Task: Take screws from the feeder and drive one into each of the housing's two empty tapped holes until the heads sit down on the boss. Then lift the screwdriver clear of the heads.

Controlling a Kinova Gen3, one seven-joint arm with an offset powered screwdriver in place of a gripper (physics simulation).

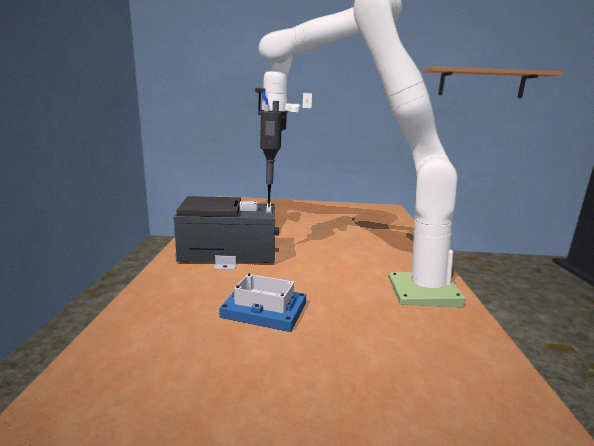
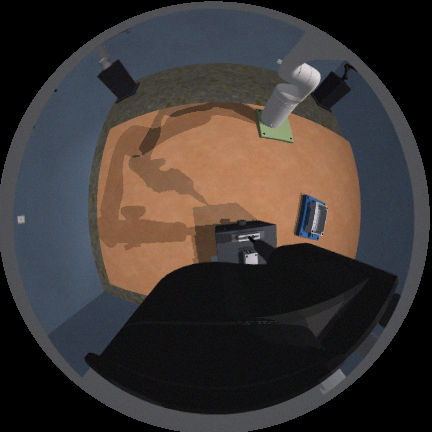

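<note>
My screwdriver (image 1: pixel 269 202) (image 2: pixel 250 238) points straight down, its thin bit tip at the light pick-up strip on the right end of the dark screw feeder (image 1: pixel 225 240) (image 2: pixel 227 245). Whether a screw is on the tip is too small to tell. The light grey open-topped housing (image 1: pixel 264 300) (image 2: pixel 316 219) sits in the blue fixture (image 1: pixel 255 320) (image 2: pixel 303 222), well apart from the bit. Dark spots show at the housing's corner bosses; which are screw heads and which are empty holes cannot be told.
The arm's green base plate (image 1: pixel 432 296) (image 2: pixel 276 134) is at the right of the table. A small metal bracket (image 1: pixel 225 262) stands at the feeder's front foot. The feeder's raised black lid (image 1: pixel 209 206) is left of the bit. A wooden shelf (image 1: pixel 492 72) is on the back wall.
</note>
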